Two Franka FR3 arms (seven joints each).
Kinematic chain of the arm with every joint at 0, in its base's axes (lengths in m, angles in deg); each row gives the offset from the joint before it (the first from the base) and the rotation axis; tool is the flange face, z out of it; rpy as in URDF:
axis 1: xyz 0 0 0.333 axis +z
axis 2: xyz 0 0 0 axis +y
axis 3: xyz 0 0 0.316 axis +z
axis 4: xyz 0.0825 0 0 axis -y
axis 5: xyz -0.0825 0 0.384 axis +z
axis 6: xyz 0 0 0 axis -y
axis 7: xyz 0.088 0 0 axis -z
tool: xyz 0 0 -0.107 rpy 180 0 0
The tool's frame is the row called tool.
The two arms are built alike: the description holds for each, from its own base.
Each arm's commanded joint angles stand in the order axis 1, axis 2, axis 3, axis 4, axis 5, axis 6, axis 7.
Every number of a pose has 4 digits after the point.
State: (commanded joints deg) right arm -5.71 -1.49 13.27 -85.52 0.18 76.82 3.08; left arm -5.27 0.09 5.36 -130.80 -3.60 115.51 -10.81
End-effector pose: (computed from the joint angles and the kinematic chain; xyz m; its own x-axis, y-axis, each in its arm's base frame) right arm 0.5169 0.0709 0.6555 0.9891 0.0770 -0.1259 0.0788 -0.9968 0.0096; left arm 0.4838 -0.0029 0.3335 0.9385 0.2153 -0.2700 0.2226 -0.9749 -0.0034
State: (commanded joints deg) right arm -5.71 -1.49 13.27 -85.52 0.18 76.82 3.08; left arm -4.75 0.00 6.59 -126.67 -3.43 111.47 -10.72
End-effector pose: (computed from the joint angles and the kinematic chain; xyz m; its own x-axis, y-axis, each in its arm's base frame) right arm 0.5169 0.0709 0.6555 0.9891 0.0770 -0.1259 0.0788 -0.9968 0.0096; left arm 0.4966 0.0119 0.3596 0.9340 0.2373 -0.2671 0.2458 -0.9693 -0.0017
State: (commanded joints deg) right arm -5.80 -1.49 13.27 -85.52 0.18 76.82 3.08; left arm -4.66 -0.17 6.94 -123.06 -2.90 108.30 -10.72
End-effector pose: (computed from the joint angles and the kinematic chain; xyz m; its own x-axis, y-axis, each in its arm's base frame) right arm 0.5170 0.0701 0.6555 0.9892 0.0754 -0.1259 0.0772 -0.9970 0.0096; left arm 0.5068 0.0165 0.3844 0.9368 0.2387 -0.2558 0.2457 -0.9693 -0.0048
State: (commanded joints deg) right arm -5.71 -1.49 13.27 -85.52 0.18 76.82 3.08; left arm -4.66 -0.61 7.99 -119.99 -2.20 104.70 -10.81
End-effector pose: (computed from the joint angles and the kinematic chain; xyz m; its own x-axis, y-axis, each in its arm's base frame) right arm 0.5169 0.0709 0.6555 0.9891 0.0770 -0.1259 0.0788 -0.9968 0.0096; left arm 0.5116 0.0268 0.4076 0.9335 0.2512 -0.2557 0.2565 -0.9665 -0.0133
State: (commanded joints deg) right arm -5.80 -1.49 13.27 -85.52 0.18 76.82 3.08; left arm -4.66 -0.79 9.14 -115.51 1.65 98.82 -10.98
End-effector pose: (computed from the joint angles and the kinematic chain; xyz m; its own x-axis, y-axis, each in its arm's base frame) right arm 0.5170 0.0701 0.6555 0.9892 0.0754 -0.1259 0.0772 -0.9970 0.0096; left arm 0.5150 0.0432 0.4374 0.9290 0.2588 -0.2646 0.2475 -0.9659 -0.0757
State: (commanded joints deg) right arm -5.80 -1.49 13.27 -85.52 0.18 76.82 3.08; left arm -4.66 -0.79 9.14 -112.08 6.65 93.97 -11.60
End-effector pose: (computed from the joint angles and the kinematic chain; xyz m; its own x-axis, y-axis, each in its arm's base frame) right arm 0.5170 0.0701 0.6555 0.9892 0.0754 -0.1259 0.0772 -0.9970 0.0096; left arm 0.5158 0.0524 0.4597 0.9256 0.2644 -0.2709 0.2264 -0.9602 -0.1635
